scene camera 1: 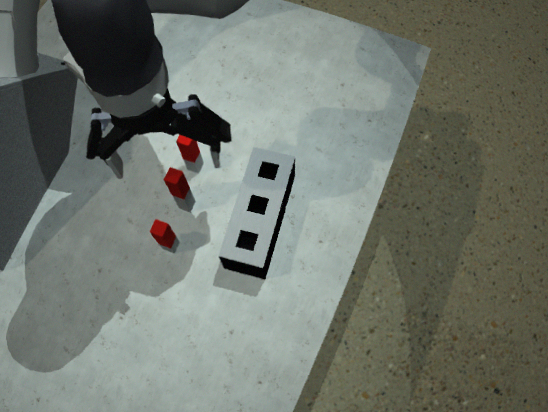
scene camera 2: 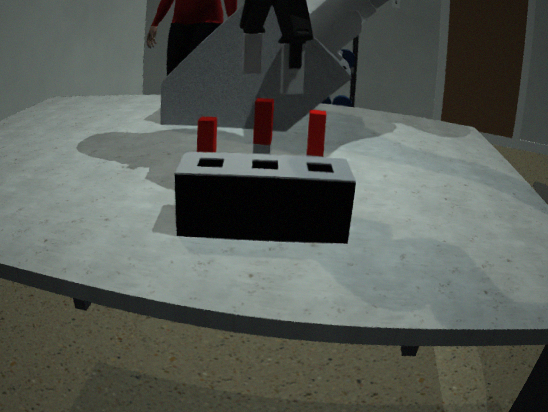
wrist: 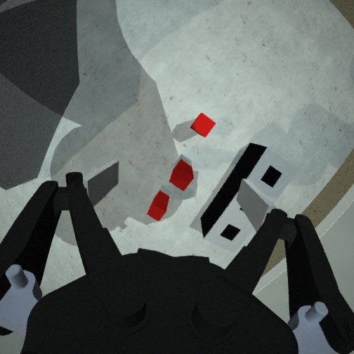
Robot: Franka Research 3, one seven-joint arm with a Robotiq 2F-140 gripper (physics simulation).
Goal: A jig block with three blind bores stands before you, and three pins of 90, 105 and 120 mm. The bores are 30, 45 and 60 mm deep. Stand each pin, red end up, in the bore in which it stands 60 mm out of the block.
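Observation:
The jig block (scene camera 1: 263, 187) (scene camera 2: 265, 207) (wrist: 267, 156) has a light top with three dark square bores in a row; their depths cannot be seen. Three red-topped pins stand upright on the table beside the block: one (scene camera 1: 188, 148) (scene camera 2: 316, 133) (wrist: 203, 125) at the right in scene camera 2, a middle one (scene camera 1: 176, 183) (scene camera 2: 263, 121) (wrist: 181, 175) that looks tallest and shows some grey below, and one (scene camera 1: 163, 233) (scene camera 2: 207, 135) (wrist: 159, 206) that looks shortest. My gripper (scene camera 1: 166, 162) (scene camera 2: 272, 69) (wrist: 178, 180) is wide open and empty, above the pins. Its right finger hides the middle bore in the wrist view.
The grey robot pedestal (scene camera 1: 40, 115) (scene camera 2: 205, 95) (wrist: 35, 100) stands behind the pins, on the side away from the block. The table (scene camera 1: 340, 90) (scene camera 2: 100, 250) ends beyond the block's far long side. A person in red (scene camera 2: 197, 10) stands in the background.

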